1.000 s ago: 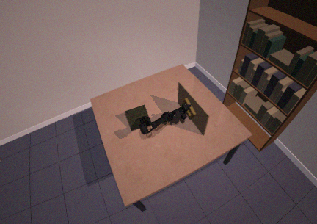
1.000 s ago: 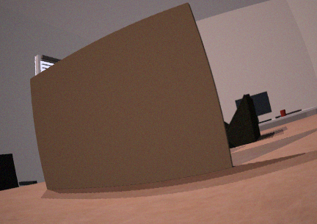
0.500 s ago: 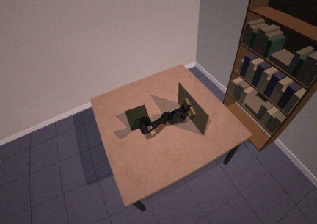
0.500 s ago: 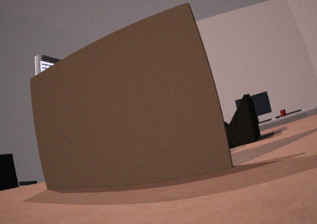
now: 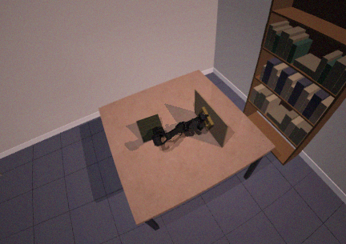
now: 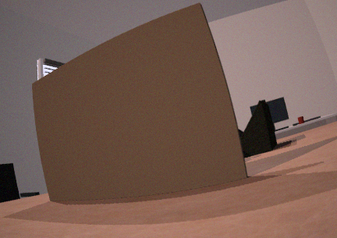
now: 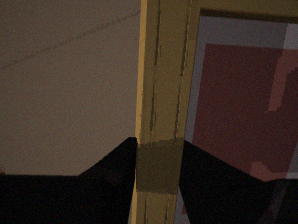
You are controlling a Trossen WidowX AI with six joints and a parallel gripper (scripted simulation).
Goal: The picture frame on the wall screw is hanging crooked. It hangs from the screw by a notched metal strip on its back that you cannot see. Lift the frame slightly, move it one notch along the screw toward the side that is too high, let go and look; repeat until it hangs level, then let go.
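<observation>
Now: gripper tip 50 mm above the picture frame and 20 mm to the right of it. From my gripper tip the other things lie so: wall panel 60 mm below, 10 mm to the left, 10 mm ahead.
</observation>
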